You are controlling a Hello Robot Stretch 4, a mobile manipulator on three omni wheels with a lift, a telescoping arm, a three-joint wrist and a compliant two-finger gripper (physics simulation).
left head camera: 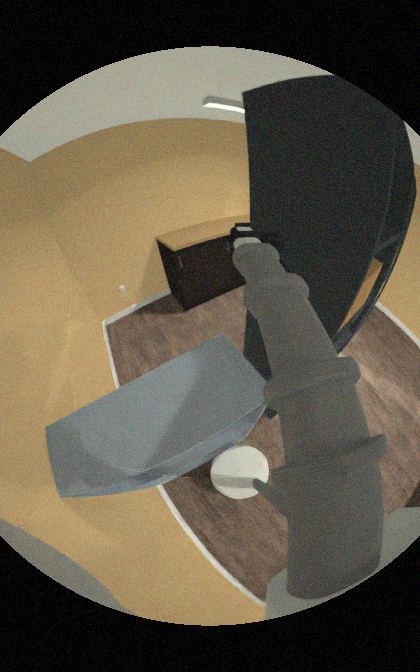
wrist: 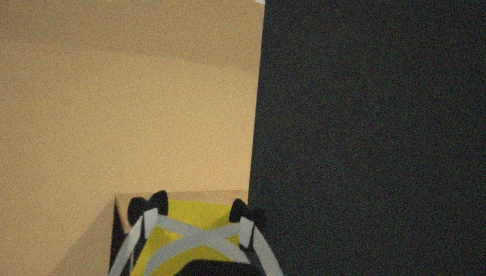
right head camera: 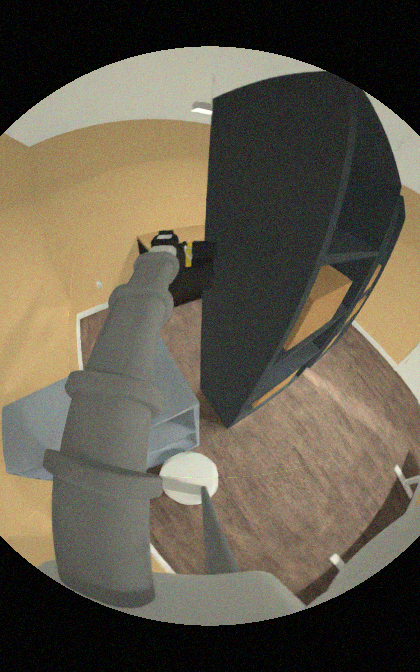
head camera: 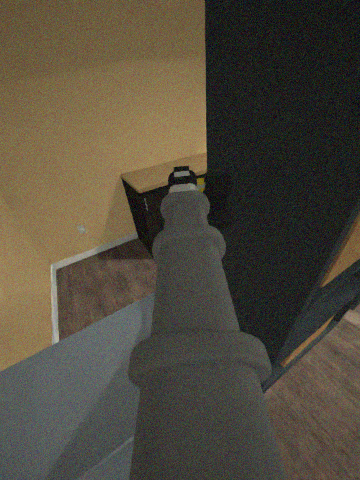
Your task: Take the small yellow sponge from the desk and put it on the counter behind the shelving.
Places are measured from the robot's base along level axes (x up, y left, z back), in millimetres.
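Pixels of known places: gripper, fingertip midpoint: (wrist: 199, 210).
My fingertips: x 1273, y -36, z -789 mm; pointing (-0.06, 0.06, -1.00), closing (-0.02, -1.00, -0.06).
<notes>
Behind a point stands the place of what it marks.
The yellow sponge (wrist: 200, 212) {z -767, x 1278, y -41 mm} (head camera: 201, 184) {z -749, x 1272, y -54 mm} (right head camera: 188, 254) is held between the two black fingertips in the wrist view. My gripper (wrist: 199, 210) {z -789, x 1273, y -36 mm} is shut on it; in the head camera view the arm and wrist hide most of the gripper. The counter (head camera: 165, 173) {z -2154, x 883, y 214 mm} (left head camera: 200, 234) (wrist: 215, 195) {z -2478, x 883, y 120 mm} has a light wood top and a dark cabinet body, and stands against the yellow wall beyond the gripper. Its right part is hidden by the tall dark shelving (head camera: 280, 150) {z -563, x 1408, y -221 mm} (left head camera: 310, 190) (right head camera: 260, 210) (wrist: 370, 140) {z -697, x 1349, y -143 mm}, which stands close to the right of the gripper.
A blue-grey desk-like unit (head camera: 75, 390) {z -227, x 1033, y 281 mm} (left head camera: 165, 405) (right head camera: 172, 380) stands below and left of the arm. A round white object (left head camera: 240, 462) (right head camera: 192, 470) is near the robot's base. Orange boxes (right head camera: 320, 305) sit in the shelving. Wood floor (head camera: 110, 285) {z -1427, x -28, y 907 mm} lies between the desk-like unit and the counter.
</notes>
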